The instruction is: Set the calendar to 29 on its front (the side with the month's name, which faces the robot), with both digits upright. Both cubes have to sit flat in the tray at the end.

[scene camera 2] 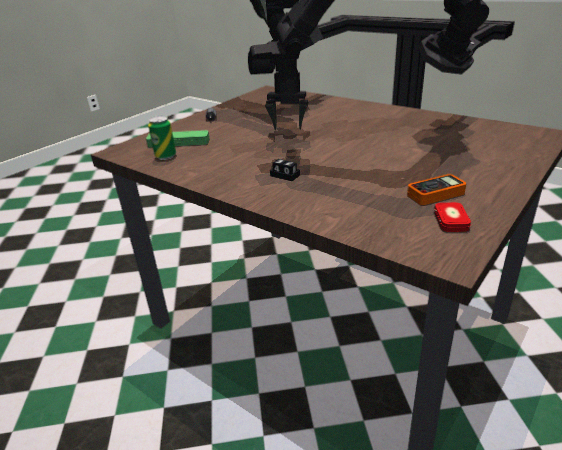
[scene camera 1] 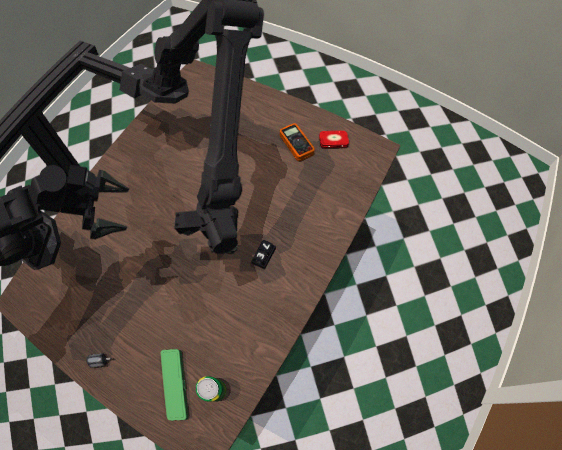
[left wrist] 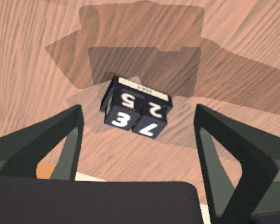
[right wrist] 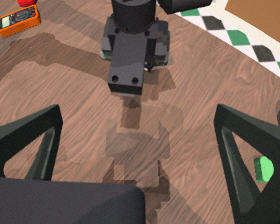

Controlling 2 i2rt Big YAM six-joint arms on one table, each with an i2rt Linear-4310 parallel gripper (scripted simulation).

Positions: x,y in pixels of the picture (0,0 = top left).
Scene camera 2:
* my left gripper: 287,129
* red box: 452,217
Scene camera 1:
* my right gripper: 127,208
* green case: 172,363
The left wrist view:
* my left gripper: 138,113
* black cube: 122,110
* black cube: 153,119
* black calendar tray: 118,83
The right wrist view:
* my left gripper: 136,62
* my right gripper: 138,112
